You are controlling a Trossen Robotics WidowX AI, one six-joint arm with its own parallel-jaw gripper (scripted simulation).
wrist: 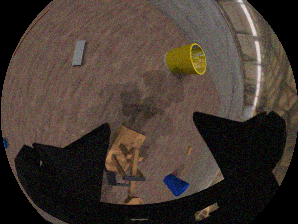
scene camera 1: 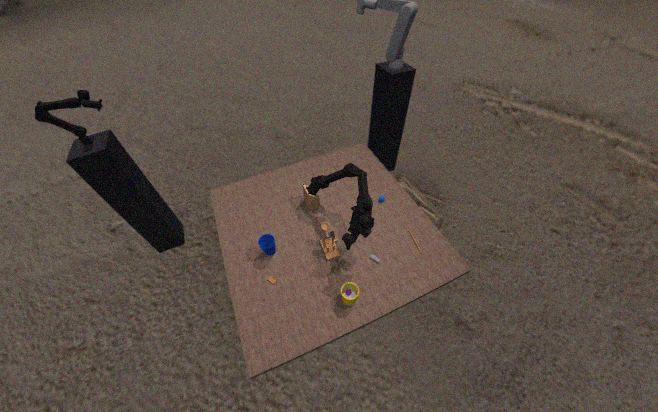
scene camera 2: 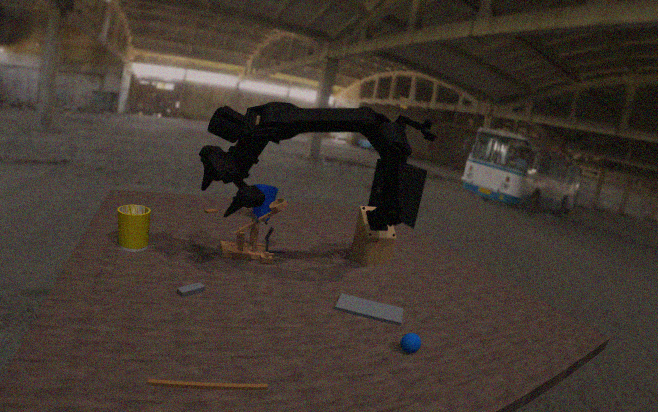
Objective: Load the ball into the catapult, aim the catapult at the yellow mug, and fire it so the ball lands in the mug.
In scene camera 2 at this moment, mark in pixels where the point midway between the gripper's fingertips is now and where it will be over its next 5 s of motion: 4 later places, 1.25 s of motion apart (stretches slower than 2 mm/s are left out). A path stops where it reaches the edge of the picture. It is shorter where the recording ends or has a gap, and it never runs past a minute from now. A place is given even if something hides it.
The gripper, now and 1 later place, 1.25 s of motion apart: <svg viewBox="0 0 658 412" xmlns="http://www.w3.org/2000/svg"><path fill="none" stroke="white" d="M213 203L166 145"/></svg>
